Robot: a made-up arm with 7 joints. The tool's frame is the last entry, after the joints. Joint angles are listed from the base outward. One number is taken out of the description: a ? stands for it. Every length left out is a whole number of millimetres.
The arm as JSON. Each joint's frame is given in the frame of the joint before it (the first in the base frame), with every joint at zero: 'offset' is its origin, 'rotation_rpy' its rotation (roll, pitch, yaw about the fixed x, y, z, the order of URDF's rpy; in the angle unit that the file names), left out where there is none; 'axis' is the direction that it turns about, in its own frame. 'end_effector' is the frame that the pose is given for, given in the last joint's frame.
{
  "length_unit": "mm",
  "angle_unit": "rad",
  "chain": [
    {
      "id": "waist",
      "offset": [
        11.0,
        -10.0,
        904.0
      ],
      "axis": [
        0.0,
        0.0,
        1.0
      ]
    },
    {
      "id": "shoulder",
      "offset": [
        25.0,
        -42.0,
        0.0
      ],
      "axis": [
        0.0,
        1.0,
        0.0
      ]
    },
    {
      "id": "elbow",
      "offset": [
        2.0,
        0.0,
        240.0
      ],
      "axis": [
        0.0,
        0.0,
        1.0
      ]
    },
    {
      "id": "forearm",
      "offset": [
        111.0,
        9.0,
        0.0
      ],
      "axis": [
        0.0,
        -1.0,
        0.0
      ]
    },
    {
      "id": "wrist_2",
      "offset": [
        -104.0,
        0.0,
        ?
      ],
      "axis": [
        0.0,
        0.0,
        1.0
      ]
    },
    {
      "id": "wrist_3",
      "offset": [
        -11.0,
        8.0,
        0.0
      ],
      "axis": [
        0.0,
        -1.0,
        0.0
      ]
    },
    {
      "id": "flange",
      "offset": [
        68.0,
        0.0,
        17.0
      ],
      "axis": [
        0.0,
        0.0,
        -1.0
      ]
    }
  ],
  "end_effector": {
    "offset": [
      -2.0,
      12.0,
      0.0
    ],
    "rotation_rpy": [
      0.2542,
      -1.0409,
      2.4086
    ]
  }
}
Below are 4 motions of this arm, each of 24 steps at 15 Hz.
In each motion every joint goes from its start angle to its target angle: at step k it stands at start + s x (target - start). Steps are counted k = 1, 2, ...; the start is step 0. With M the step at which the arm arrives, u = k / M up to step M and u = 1 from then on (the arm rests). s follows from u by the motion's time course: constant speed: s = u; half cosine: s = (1 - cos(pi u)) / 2; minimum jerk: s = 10 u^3 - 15 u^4 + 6 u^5.
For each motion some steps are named. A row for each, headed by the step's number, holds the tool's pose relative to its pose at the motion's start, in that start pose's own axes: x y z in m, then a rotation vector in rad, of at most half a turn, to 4 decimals.
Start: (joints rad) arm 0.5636 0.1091 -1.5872 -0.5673 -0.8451 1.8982 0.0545
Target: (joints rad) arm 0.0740 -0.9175 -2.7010 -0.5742 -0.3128 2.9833 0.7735
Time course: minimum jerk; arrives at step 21
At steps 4, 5, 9, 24:
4: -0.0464 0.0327 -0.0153 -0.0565 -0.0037 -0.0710
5: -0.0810 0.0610 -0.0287 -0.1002 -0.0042 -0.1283
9: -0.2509 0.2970 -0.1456 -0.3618 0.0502 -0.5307
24: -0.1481 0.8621 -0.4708 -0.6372 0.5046 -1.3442

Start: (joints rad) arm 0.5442 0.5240 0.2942 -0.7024 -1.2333 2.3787 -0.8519
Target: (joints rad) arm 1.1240 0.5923 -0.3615 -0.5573 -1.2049 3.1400 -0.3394
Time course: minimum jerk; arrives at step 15
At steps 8, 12, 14, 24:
8: 0.0338 -0.0316 0.0899 -0.0940 0.4576 -0.2564
12: 0.0749 -0.0441 0.1523 -0.1708 0.8224 -0.3431
14: 0.0821 -0.0452 0.1612 -0.1821 0.8781 -0.3487
24: 0.0825 -0.0452 0.1616 -0.1826 0.8808 -0.3489

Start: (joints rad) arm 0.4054 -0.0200 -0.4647 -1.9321 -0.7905 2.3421 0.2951
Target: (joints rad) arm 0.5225 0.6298 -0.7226 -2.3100 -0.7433 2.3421 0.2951
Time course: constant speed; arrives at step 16
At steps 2, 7, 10, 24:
2: -0.0300 -0.0298 -0.0560 0.0910 -0.0845 -0.0142
7: -0.0861 -0.0744 -0.2072 0.3186 -0.2869 -0.0668
10: -0.1075 -0.0798 -0.2998 0.4544 -0.4017 -0.1109
24: -0.1253 -0.0441 -0.4723 0.7209 -0.6143 -0.2299

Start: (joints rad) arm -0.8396 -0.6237 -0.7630 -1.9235 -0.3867 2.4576 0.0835
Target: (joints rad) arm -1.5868 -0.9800 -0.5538 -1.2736 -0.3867 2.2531 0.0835
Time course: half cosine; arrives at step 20
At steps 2, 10, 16, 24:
2: 0.0061 0.0090 0.0138 -0.0140 0.0217 -0.0097
10: 0.2210 0.1794 0.2202 -0.2470 0.4770 -0.1942
16: 0.5092 0.2633 0.2649 -0.3795 0.9069 -0.3325
24: 0.5824 0.2686 0.2544 -0.4006 1.0131 -0.3605

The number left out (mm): 433.0
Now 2 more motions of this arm.
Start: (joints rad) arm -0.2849 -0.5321 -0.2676 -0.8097 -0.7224 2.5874 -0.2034
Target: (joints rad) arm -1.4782 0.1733 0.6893 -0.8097 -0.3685 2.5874 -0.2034
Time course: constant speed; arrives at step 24
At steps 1, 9, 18, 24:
1: 0.0024 -0.0222 -0.0047 0.0132 -0.0071 0.0272
9: 0.0149 -0.1516 -0.1079 0.1002 -0.1561 0.1873
18: 0.0104 -0.1587 -0.2890 0.1226 -0.4411 0.1893
24: 0.0012 -0.0808 -0.3940 0.0739 -0.6268 0.0715

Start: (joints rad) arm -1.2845 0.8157 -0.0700 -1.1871 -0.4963 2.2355 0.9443
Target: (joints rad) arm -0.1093 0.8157 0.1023 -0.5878 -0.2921 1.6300 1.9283
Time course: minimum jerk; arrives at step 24
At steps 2, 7, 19, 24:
2: 0.0048 -0.0019 -0.0012 -0.0024 -0.0013 0.0021
7: 0.1466 -0.0409 -0.0370 -0.0669 -0.0511 0.0593
19: 0.8239 0.2235 -0.1935 -0.1236 -0.5145 0.1895
24: 0.8598 0.2716 -0.1966 -0.1032 -0.5515 0.1837

